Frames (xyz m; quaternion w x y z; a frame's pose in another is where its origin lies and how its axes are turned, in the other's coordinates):
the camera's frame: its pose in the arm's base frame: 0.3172 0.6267 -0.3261 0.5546 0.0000 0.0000 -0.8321
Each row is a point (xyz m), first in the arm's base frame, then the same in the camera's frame.
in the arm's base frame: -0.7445 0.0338 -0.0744
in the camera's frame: 0.9558 -0.7518 0.2517
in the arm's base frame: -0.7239 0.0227 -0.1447
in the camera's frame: 0.9581 -0.7285 0.1814
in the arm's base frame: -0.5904 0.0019 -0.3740
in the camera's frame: 0.9259 -0.5973 -0.0479
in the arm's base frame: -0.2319 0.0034 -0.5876
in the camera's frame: 0.7866 -0.2670 -0.2615
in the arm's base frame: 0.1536 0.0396 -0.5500
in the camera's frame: 0.6048 0.0749 -0.2239
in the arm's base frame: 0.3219 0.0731 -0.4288
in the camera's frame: 0.5092 0.2174 -0.1027
